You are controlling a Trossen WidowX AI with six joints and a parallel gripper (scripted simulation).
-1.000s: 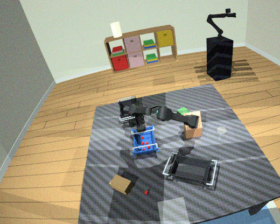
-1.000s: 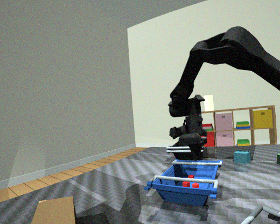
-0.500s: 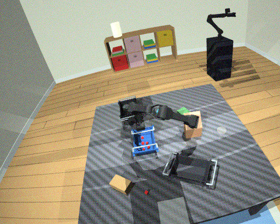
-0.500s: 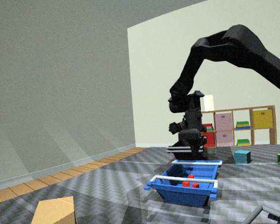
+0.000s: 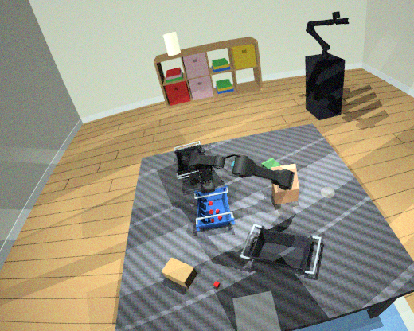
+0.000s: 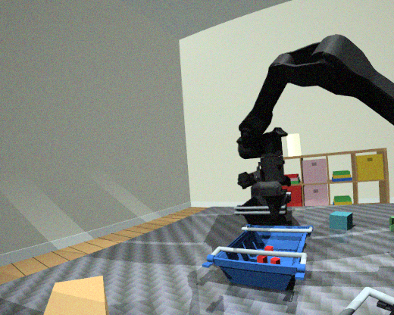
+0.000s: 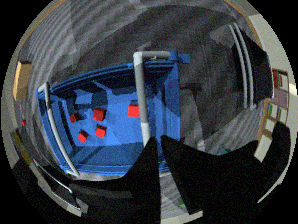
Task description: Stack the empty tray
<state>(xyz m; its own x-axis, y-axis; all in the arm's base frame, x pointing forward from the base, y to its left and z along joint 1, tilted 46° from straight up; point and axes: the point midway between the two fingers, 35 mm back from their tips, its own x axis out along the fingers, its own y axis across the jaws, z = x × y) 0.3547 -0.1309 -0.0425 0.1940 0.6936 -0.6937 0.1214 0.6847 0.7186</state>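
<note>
Right now my gripper tip is 220 mm past the dark tray, 430 mm to the right of it and 40 mm above it. Round my gripper tip: cyan cube: 200 mm behind, 200 mm to the right, 70 mm below; then flat tan block: 230 mm ahead, 400 mm to the left, 60 mm below; then green block: 390 mm behind, 100 mm to the right, 70 mm below.
</note>
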